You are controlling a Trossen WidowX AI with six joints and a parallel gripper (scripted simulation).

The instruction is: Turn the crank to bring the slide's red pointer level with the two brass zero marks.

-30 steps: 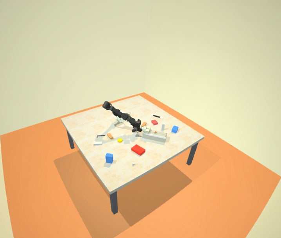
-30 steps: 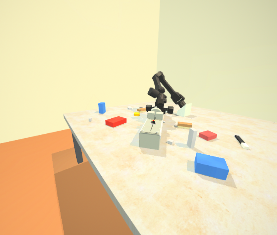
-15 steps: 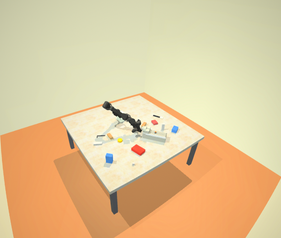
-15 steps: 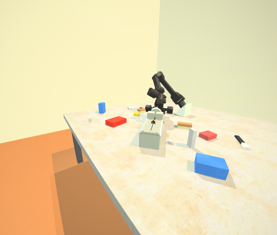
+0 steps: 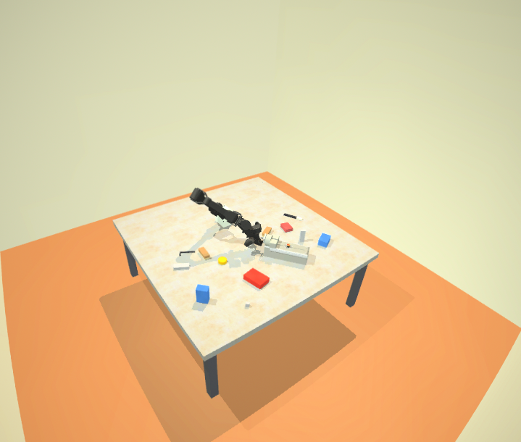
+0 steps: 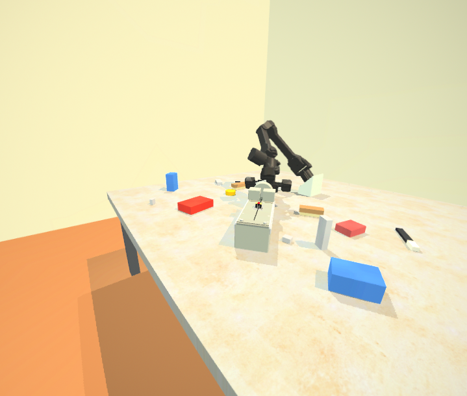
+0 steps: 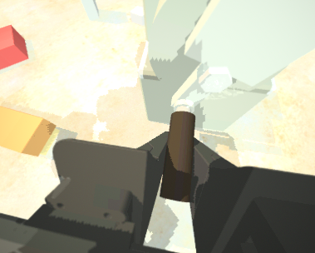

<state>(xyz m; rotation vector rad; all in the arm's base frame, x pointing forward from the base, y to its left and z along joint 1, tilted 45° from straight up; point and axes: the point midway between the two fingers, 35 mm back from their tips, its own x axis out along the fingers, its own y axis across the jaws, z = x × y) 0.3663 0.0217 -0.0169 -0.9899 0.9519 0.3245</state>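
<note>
My gripper tip is now 4 cm below the crank. The rest, counted from my gripper tip: brown crank handle: 3 cm above, 1 cm to the right, 1 cm behind; red pointer: 14 cm ahead, 9 cm to the left, 5 cm above; yellow disc: 26 cm to the right, 3 cm below, 3 cm behind.
</note>
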